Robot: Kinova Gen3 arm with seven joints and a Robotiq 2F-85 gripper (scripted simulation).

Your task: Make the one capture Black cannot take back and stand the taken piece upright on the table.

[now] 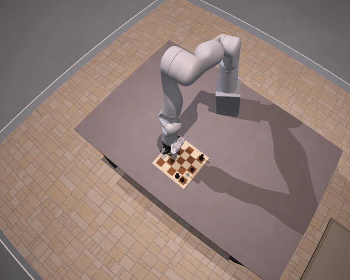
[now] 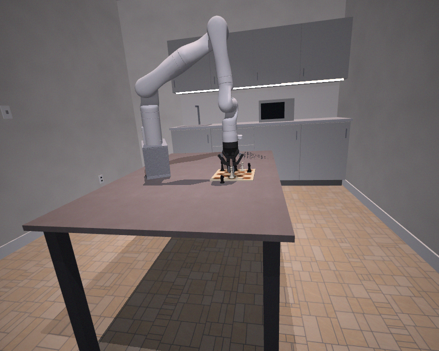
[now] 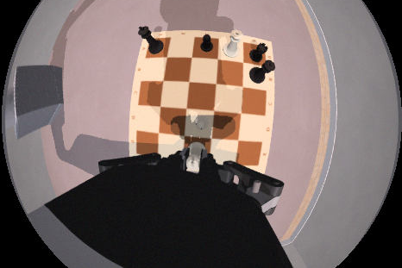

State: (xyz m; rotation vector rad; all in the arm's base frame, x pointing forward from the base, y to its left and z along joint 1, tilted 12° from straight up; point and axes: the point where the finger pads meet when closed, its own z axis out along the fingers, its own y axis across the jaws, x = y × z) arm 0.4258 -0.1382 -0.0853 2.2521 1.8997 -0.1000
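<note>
Right now my hand is 7 cm to the right of the chessboard, 5 cm above it and 1 cm short of it. Round my hand: black pawn 15 cm to the left, 3 cm below, 3 cm ahead.
</note>
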